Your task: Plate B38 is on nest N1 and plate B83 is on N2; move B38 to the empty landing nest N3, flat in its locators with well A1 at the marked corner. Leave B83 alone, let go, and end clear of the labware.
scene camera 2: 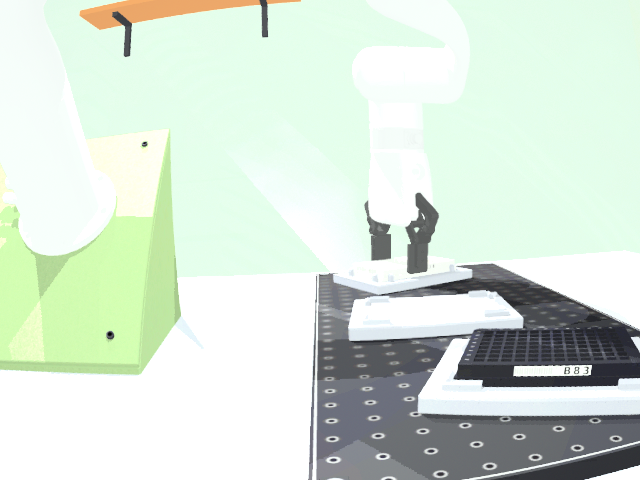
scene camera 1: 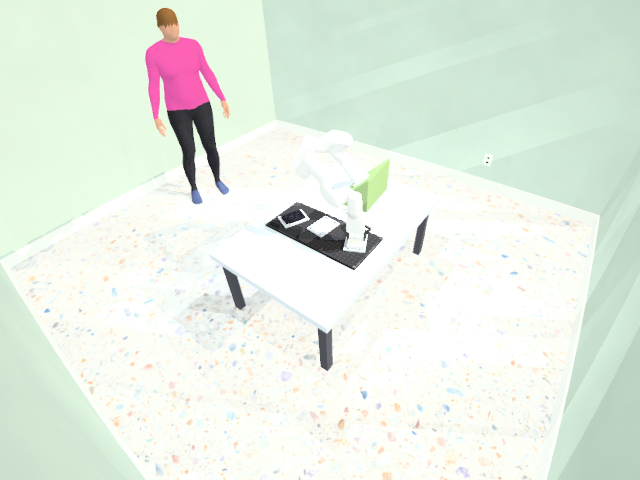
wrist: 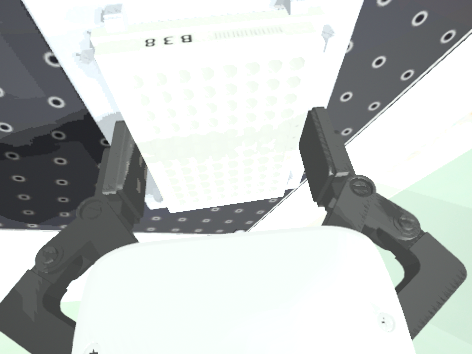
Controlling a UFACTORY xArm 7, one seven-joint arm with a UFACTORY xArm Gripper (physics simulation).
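Observation:
The pale plate B38 sits on the far white nest N1; its label shows in the wrist view. My gripper is open, its dark fingers low on either side of B38, with a gap visible at the left finger in the wrist view. The white landing nest N3 is empty in the middle. The black plate B83 sits on nest N2 at the other end. The A1 marks cannot be made out.
The nests stand in a row on a black perforated board on a white table. A green angled panel stands beside the arm's base. A person stands beyond the table. An orange shelf is on the wall.

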